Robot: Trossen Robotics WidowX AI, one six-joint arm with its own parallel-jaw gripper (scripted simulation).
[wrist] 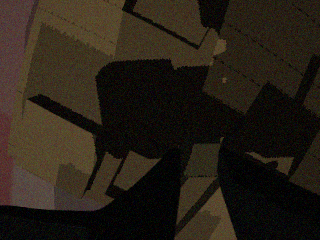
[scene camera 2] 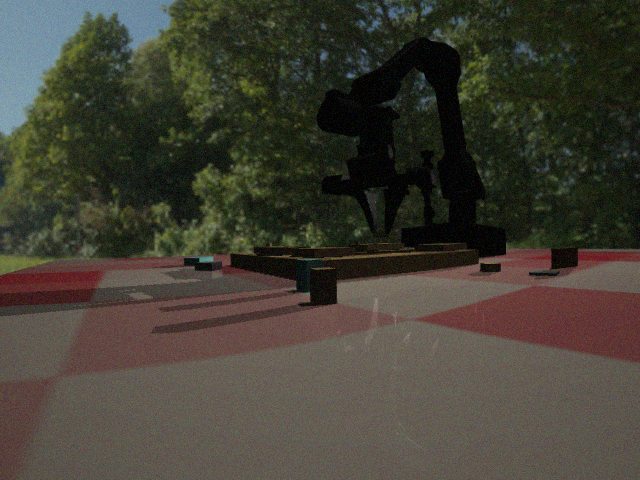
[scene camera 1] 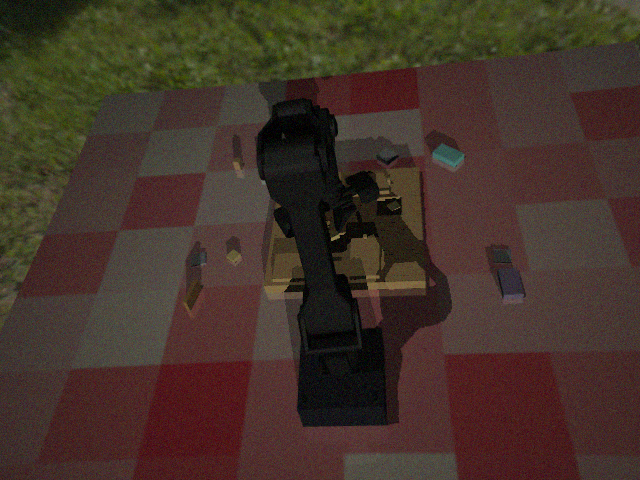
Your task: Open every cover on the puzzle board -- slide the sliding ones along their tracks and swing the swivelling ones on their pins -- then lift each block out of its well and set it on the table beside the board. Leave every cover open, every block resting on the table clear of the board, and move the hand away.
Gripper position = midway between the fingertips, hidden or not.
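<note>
Scene camera 1 shows the gripper [scene camera 1: 332, 234] and a tan puzzle board [scene camera 1: 401, 240]. Both the gripper [scene camera 2: 380, 234] and the board [scene camera 2: 366, 263] appear in scene camera 2, while the wrist view offers a look at the gripper [wrist: 197, 155].
</note>
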